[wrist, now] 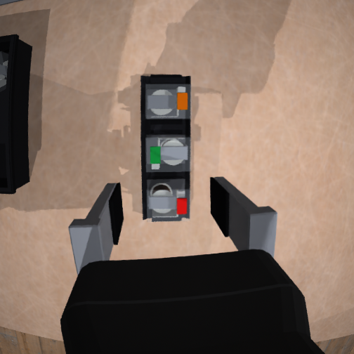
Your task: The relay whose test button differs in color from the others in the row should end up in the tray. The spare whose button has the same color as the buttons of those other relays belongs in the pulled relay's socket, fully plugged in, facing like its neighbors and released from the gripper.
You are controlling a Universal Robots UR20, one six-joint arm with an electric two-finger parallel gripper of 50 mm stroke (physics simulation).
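Observation:
Three spare relays stand in a black holder, one behind another. The far spare has an orange button on its right side. The middle spare faces the other way, with a green button on its left. The near spare has a red button on its right. My gripper is open, with its fingers left and right of the holder's near end, apart from it and with nothing held. The row of relays with its sockets does not show.
A black tray stands at the left edge, cut off by the view. Part of a clear-cased relay shows in it. Shadows fall on the tan surface around the holder. A wooden floor strip shows at the bottom corners.

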